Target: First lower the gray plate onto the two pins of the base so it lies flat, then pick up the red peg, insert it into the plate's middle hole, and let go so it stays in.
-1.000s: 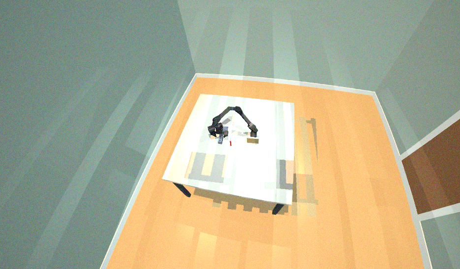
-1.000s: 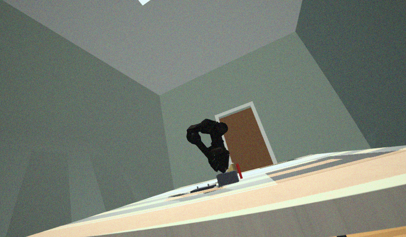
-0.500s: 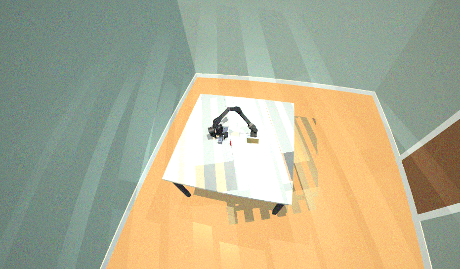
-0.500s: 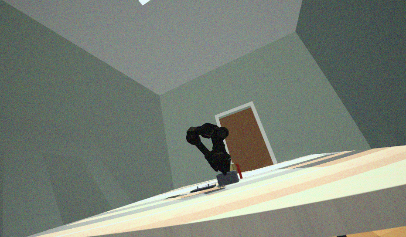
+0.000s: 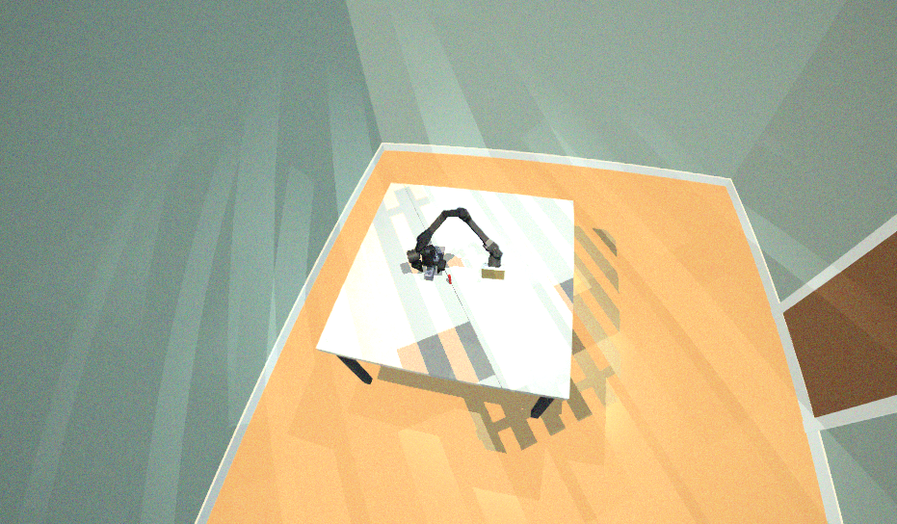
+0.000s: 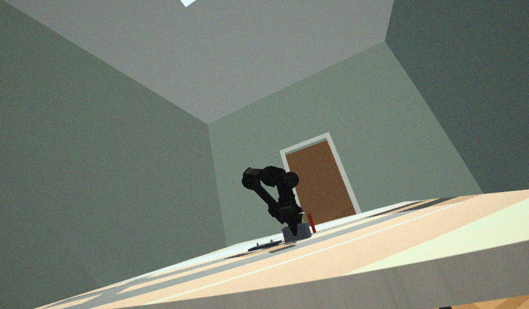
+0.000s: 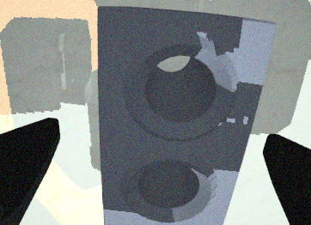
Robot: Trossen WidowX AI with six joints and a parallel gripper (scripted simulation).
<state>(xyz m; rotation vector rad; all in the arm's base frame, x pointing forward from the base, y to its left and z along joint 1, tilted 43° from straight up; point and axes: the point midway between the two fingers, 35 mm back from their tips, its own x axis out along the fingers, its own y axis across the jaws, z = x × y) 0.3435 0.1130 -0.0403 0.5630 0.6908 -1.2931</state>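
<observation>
Now: the gray plate 20 mm above my gripper tip. Round my gripper tip: red peg 130 mm behind, 30 mm to the left, 20 mm above; then dark flat base 140 mm to the right, 10 mm below.
</observation>
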